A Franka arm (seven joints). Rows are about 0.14 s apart.
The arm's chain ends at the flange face. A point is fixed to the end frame.
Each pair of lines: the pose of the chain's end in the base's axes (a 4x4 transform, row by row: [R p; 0 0 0 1], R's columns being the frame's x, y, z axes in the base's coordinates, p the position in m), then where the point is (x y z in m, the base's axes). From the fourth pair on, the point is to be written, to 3 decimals.
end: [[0.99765, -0.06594, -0.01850, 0.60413], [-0.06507, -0.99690, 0.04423, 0.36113], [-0.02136, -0.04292, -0.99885, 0.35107], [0, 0, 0, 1]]
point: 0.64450 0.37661 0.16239
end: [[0.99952, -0.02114, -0.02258, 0.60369], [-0.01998, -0.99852, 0.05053, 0.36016], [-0.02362, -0.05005, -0.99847, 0.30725], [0, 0, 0, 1]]
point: 0.64293 0.37880 0.11862
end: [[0.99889, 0.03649, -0.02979, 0.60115], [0.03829, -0.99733, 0.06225, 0.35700], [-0.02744, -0.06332, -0.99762, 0.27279], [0, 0, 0, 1]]
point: 0.63842 0.38036 0.08428
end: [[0.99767, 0.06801, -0.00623, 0.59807], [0.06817, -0.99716, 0.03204, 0.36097], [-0.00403, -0.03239, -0.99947, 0.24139], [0, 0, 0, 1]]
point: 0.639 0.380 0.053
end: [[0.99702, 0.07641, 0.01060, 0.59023], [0.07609, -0.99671, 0.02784, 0.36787], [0.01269, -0.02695, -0.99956, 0.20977], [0, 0, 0, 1]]
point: 0.635 0.386 0.022
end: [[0.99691, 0.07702, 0.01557, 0.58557], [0.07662, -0.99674, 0.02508, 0.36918], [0.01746, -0.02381, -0.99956, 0.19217], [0, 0, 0, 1]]
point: 0.631 0.387 0.005
